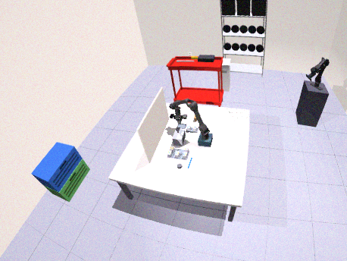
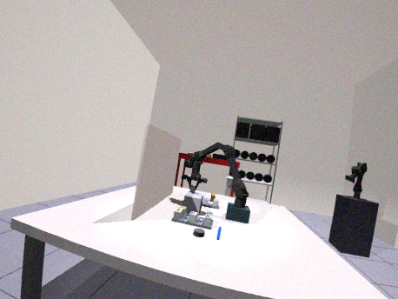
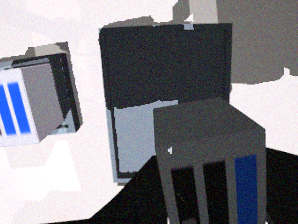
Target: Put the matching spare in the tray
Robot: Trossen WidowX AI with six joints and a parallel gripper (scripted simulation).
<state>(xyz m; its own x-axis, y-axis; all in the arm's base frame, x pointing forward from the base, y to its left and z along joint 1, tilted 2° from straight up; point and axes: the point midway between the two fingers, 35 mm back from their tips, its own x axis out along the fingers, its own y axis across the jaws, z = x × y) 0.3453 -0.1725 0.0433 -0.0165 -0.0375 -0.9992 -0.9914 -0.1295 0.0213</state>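
My gripper tip is 80 mm above the grey-blue tray and 10 mm past it. The rest, counted from my gripper tip: grey mounted unit (200 mm to the left, 60 mm behind, 30 mm below); white panel (220 mm to the left, 160 mm ahead, 140 mm above); blue pen (460 mm to the left, 260 mm behind, 80 mm below).
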